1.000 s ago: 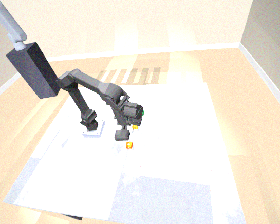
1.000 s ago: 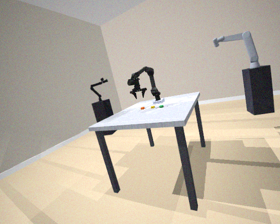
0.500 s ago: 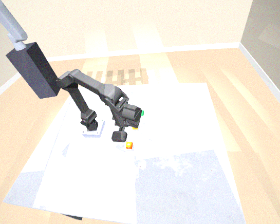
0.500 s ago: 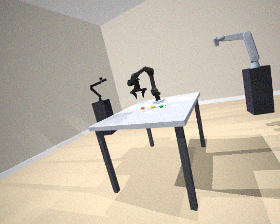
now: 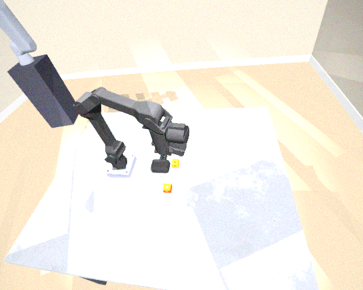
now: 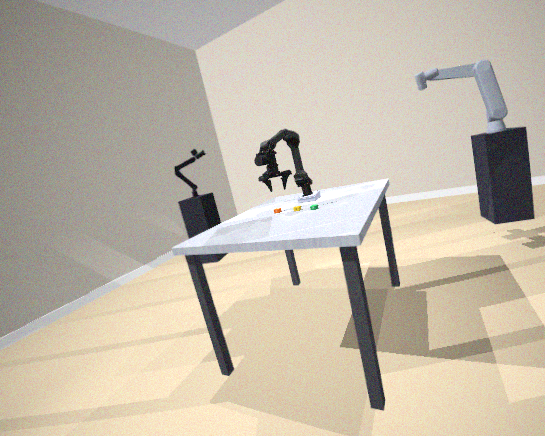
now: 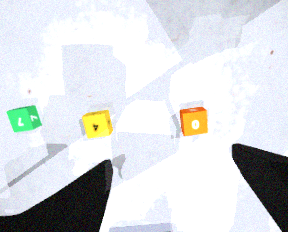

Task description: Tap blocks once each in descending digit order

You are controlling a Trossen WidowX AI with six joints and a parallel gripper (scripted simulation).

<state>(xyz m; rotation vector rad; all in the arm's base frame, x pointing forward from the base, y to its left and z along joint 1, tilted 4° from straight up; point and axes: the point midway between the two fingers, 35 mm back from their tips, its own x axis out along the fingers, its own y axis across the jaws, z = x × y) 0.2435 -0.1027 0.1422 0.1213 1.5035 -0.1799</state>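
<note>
My gripper tip is now 6 cm short of the green block, 19 cm to the right of it and 11 cm above it. From my gripper tip the other things lie so: orange block (3 cm behind, 4 cm to the right, 11 cm below); then yellow block (1 cm ahead, 9 cm to the left, 11 cm below).
</note>
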